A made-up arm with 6 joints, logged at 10 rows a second.
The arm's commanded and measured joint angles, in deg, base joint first. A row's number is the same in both.
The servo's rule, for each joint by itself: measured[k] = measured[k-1] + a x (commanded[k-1-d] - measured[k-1]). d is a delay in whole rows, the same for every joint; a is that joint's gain. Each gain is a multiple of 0.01, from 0.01 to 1. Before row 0 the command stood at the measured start. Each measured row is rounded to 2 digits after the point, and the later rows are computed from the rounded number. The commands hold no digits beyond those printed.
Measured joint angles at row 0: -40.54, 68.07, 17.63, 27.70, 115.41, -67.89
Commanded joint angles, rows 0 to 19: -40.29, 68.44, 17.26, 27.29, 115.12, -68.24; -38.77, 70.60, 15.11, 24.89, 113.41, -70.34; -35.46, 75.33, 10.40, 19.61, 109.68, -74.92; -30.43, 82.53, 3.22, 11.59, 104.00, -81.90; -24.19, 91.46, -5.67, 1.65, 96.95, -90.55; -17.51, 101.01, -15.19, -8.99, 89.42, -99.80; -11.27, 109.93, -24.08, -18.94, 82.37, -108.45; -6.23, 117.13, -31.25, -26.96, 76.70, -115.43; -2.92, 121.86, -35.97, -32.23, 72.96, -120.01; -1.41, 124.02, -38.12, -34.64, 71.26, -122.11; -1.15, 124.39, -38.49, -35.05, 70.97, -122.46; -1.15, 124.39, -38.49, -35.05, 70.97, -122.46; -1.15, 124.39, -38.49, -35.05, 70.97, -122.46; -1.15, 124.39, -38.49, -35.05, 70.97, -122.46; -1.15, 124.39, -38.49, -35.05, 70.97, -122.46; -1.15, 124.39, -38.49, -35.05, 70.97, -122.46; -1.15, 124.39, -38.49, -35.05, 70.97, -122.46; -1.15, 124.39, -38.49, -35.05, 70.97, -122.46; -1.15, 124.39, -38.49, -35.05, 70.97, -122.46; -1.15, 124.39, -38.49, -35.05, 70.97, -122.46
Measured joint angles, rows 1 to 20: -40.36, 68.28, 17.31, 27.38, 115.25, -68.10; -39.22, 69.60, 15.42, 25.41, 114.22, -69.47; -36.51, 72.87, 11.10, 20.83, 111.68, -72.79; -32.13, 78.38, 4.32, 13.53, 107.38, -78.35; -26.41, 85.84, -4.27, 4.14, 101.54, -85.79; -20.00, 94.49, -13.66, -6.23, 94.75, -94.34; -13.71, 103.29, -22.62, -16.27, 87.82, -102.95; -8.32, 111.18, -30.04, -24.72, 81.59, -110.56; -4.43, 117.27, -35.14, -30.65, 76.76, -116.32; -2.26, 121.12, -37.70, -33.80, 73.68, -119.85; -1.46, 122.98, -38.38, -34.79, 72.16, -121.44; -1.24, 123.78, -38.47, -35.00, 71.49, -122.06; -1.18, 124.13, -38.49, -35.04, 71.20, -122.30; -1.16, 124.28, -38.49, -35.05, 71.07, -122.40; -1.15, 124.34, -38.49, -35.05, 71.01, -122.44; -1.15, 124.37, -38.49, -35.05, 70.99, -122.45; -1.15, 124.38, -38.49, -35.05, 70.98, -122.46; -1.15, 124.39, -38.49, -35.05, 70.97, -122.46; -1.15, 124.39, -38.49, -35.05, 70.97, -122.46; -1.15, 124.39, -38.49, -35.05, 70.97, -122.46
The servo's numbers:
d 0
a 0.72 0.57 0.86 0.79 0.56 0.61

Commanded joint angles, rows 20 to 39: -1.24, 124.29, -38.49, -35.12, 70.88, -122.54; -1.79, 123.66, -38.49, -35.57, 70.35, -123.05; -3.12, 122.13, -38.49, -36.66, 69.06, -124.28; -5.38, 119.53, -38.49, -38.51, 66.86, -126.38; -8.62, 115.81, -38.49, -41.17, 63.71, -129.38; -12.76, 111.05, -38.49, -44.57, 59.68, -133.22; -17.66, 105.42, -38.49, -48.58, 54.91, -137.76; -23.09, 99.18, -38.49, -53.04, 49.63, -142.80; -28.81, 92.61, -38.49, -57.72, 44.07, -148.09; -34.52, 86.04, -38.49, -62.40, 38.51, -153.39; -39.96, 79.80, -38.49, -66.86, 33.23, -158.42; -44.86, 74.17, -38.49, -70.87, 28.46, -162.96; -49.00, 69.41, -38.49, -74.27, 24.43, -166.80; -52.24, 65.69, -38.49, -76.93, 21.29, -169.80; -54.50, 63.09, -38.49, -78.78, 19.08, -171.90; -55.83, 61.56, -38.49, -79.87, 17.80, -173.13; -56.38, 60.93, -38.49, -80.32, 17.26, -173.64; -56.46, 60.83, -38.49, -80.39, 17.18, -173.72; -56.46, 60.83, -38.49, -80.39, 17.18, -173.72; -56.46, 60.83, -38.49, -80.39, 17.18, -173.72
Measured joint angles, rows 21 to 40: -1.21, 124.33, -38.49, -35.11, 70.92, -122.51; -1.63, 123.95, -38.49, -35.47, 70.60, -122.84; -2.70, 122.91, -38.49, -36.41, 69.74, -123.72; -4.63, 120.98, -38.49, -38.07, 68.13, -125.34; -7.50, 118.03, -38.49, -40.52, 65.65, -127.80; -11.29, 114.05, -38.49, -43.72, 62.31, -131.11; -15.88, 109.13, -38.49, -47.56, 58.17, -135.17; -21.07, 103.46, -38.49, -51.89, 53.39, -139.82; -26.64, 97.28, -38.49, -56.50, 48.17, -144.86; -32.31, 90.87, -38.49, -61.16, 42.76, -150.06; -37.82, 84.56, -38.49, -65.66, 37.42, -155.16; -42.89, 78.64, -38.49, -69.78, 32.40, -159.92; -47.29, 73.38, -38.49, -73.33, 27.94, -164.12; -50.85, 69.00, -38.49, -76.17, 24.22, -167.58; -53.48, 65.63, -38.49, -78.23, 21.34, -170.22; -55.17, 63.31, -38.49, -79.53, 19.36, -172.00; -56.04, 61.95, -38.49, -80.15, 18.18, -173.00; -56.34, 61.31, -38.49, -80.34, 17.62, -173.44; -56.43, 61.04, -38.49, -80.38, 17.37, -173.61; -56.45, 60.92, -38.49, -80.39, 17.26, -173.68
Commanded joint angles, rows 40 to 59: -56.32, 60.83, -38.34, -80.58, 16.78, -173.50; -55.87, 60.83, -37.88, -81.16, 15.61, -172.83; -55.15, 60.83, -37.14, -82.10, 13.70, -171.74; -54.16, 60.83, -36.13, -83.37, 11.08, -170.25; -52.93, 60.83, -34.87, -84.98, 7.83, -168.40; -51.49, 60.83, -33.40, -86.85, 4.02, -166.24; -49.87, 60.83, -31.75, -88.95, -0.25, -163.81; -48.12, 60.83, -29.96, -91.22, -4.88, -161.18; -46.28, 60.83, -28.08, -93.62, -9.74, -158.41; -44.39, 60.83, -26.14, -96.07, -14.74, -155.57; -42.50, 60.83, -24.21, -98.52, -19.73, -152.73; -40.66, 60.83, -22.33, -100.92, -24.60, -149.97; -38.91, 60.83, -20.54, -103.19, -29.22, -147.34; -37.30, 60.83, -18.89, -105.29, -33.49, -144.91; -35.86, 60.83, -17.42, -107.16, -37.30, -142.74; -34.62, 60.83, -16.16, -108.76, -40.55, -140.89; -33.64, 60.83, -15.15, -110.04, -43.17, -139.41; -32.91, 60.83, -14.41, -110.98, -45.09, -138.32; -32.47, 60.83, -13.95, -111.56, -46.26, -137.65; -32.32, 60.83, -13.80, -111.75, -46.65, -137.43
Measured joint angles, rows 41 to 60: -56.36, 60.87, -38.36, -80.54, 16.99, -173.57; -56.01, 60.85, -37.95, -81.03, 16.22, -173.12; -55.39, 60.84, -37.25, -81.88, 14.81, -172.28; -54.50, 60.83, -36.29, -83.06, 12.72, -171.04; -53.37, 60.83, -35.07, -84.58, 9.98, -169.43; -52.02, 60.83, -33.63, -86.37, 6.64, -167.48; -50.47, 60.83, -32.01, -88.41, 2.78, -165.24; -48.78, 60.83, -30.25, -90.63, -1.51, -162.76; -46.98, 60.83, -28.38, -92.99, -6.12, -160.11; -45.12, 60.83, -26.45, -95.42, -10.95, -157.34; -43.23, 60.83, -24.52, -97.87, -15.87, -154.53; -41.38, 60.83, -22.64, -100.28, -20.76, -151.75; -39.60, 60.83, -20.83, -102.58, -25.50, -149.06; -37.94, 60.83, -19.16, -104.72, -29.97, -146.53; -36.44, 60.83, -17.66, -106.65, -34.07, -144.22; -35.13, 60.83, -16.37, -108.32, -37.70, -142.19; -34.06, 60.83, -15.32, -109.68, -40.76, -140.49; -33.23, 60.83, -14.54, -110.71, -43.18, -139.17; -32.68, 60.83, -14.03, -111.38, -44.90, -138.24; -32.42, 60.83, -13.83, -111.67, -45.88, -137.75
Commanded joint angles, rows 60 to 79: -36.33, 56.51, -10.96, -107.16, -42.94, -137.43; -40.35, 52.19, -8.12, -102.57, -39.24, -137.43; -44.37, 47.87, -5.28, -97.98, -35.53, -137.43; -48.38, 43.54, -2.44, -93.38, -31.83, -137.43; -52.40, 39.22, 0.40, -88.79, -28.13, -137.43; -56.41, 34.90, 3.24, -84.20, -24.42, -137.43; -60.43, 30.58, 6.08, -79.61, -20.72, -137.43; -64.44, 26.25, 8.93, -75.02, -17.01, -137.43; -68.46, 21.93, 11.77, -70.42, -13.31, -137.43; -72.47, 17.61, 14.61, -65.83, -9.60, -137.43; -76.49, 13.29, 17.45, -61.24, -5.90, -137.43; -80.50, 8.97, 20.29, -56.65, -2.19, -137.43; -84.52, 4.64, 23.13, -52.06, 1.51, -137.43; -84.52, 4.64, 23.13, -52.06, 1.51, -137.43; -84.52, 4.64, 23.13, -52.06, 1.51, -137.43; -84.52, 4.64, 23.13, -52.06, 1.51, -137.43; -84.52, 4.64, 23.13, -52.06, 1.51, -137.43; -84.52, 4.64, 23.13, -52.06, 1.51, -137.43; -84.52, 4.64, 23.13, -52.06, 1.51, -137.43; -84.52, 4.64, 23.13, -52.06, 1.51, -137.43
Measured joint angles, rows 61 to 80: -35.24, 58.37, -11.36, -108.11, -44.23, -137.55; -38.92, 54.85, -8.57, -103.73, -41.44, -137.48; -42.84, 50.87, -5.74, -99.19, -38.13, -137.45; -46.83, 46.69, -2.90, -94.60, -34.60, -137.44; -50.84, 42.43, -0.06, -90.01, -30.98, -137.43; -54.85, 38.14, 2.78, -85.42, -27.31, -137.43; -58.87, 33.83, 5.62, -80.83, -23.62, -137.43; -62.88, 29.51, 8.47, -76.24, -19.92, -137.43; -66.90, 25.19, 11.31, -71.64, -16.22, -137.43; -70.91, 20.87, 14.15, -67.05, -12.51, -137.43; -74.93, 16.55, 16.99, -62.46, -8.81, -137.43; -78.94, 12.23, 19.83, -57.87, -5.10, -137.43; -82.96, 7.90, 22.67, -53.28, -1.40, -137.43; -84.08, 6.04, 23.07, -52.32, 0.23, -137.43; -84.40, 5.24, 23.12, -52.11, 0.95, -137.43; -84.49, 4.90, 23.13, -52.07, 1.26, -137.43; -84.51, 4.75, 23.13, -52.06, 1.40, -137.43; -84.52, 4.69, 23.13, -52.06, 1.46, -137.43; -84.52, 4.66, 23.13, -52.06, 1.49, -137.43; -84.52, 4.65, 23.13, -52.06, 1.50, -137.43
